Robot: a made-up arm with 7 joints.
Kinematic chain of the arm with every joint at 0, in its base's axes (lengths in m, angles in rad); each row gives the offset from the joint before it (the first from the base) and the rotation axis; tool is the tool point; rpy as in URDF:
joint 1: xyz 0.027 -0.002 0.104 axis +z
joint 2: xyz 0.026 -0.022 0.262 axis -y
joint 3: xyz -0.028 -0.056 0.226 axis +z
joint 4: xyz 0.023 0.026 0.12 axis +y
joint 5: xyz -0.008 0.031 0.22 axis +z
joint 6: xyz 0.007 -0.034 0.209 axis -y
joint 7: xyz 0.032 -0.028 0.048 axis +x
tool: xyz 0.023 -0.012 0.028 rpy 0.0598 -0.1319 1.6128
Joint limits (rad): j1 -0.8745..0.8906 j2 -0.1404..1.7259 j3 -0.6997..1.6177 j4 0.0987..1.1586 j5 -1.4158..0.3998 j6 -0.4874..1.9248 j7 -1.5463..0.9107
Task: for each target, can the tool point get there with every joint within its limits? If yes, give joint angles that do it. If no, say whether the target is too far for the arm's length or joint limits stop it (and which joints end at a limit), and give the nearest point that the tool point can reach.
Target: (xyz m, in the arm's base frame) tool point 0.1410 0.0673 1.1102
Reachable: yes | joints 0.0670 0.4682 0.3006 0.9474 0.2450 0.3877 -0.3155
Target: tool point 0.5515 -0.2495 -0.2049
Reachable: no: joint limits stop it (at a limit: joint 2, joint 4, joint 5, joint 6) | nearest point 0.5223 -0.2357 0.7315 | short by 0.937 m
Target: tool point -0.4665 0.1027 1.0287
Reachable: yes | joints -0.5198 0.9346 -0.3630 0.4290 0.2369 0.3444 -0.9928
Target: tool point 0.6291 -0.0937 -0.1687
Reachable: no: joint limits stop it (at a limit: joint 2, joint 4, joint 5, joint 6) | nearest point 0.5716 -0.0849 0.7317 | short by 0.902 m
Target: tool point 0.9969 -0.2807 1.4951
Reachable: no: too far | nearest point 0.5147 -0.1421 1.0555 | short by 0.667 m
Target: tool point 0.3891 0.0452 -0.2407
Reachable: no: joint limits stop it (at a limit: joint 1, joint 2, joint 3, joint 4, joint 5, joint 6, joint 7) | nearest point 0.0691 0.5611 0.1890 | short by 0.744 m
